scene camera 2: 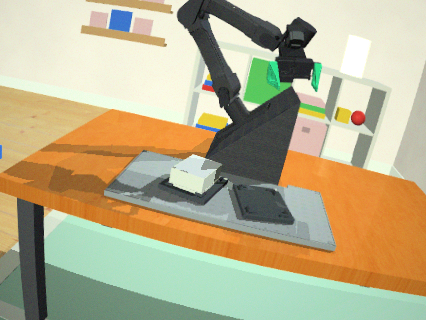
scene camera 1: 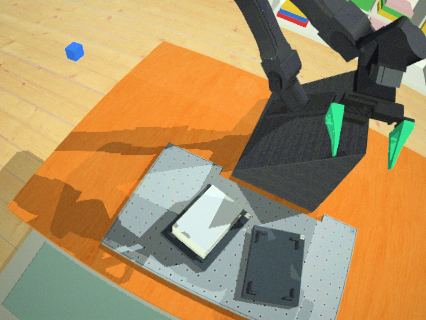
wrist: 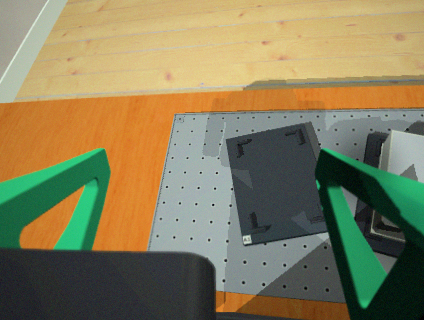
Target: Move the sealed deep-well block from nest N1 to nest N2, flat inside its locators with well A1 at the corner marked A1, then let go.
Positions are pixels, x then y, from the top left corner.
Scene:
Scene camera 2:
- my gripper: 298, 89
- deep-well block: 194, 174
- dark nest: 256, 203
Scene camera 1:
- my gripper: 362, 162
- deep-well block: 214, 213
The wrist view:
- my gripper: 212, 160
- deep-well block: 394, 157
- dark nest: 273, 172

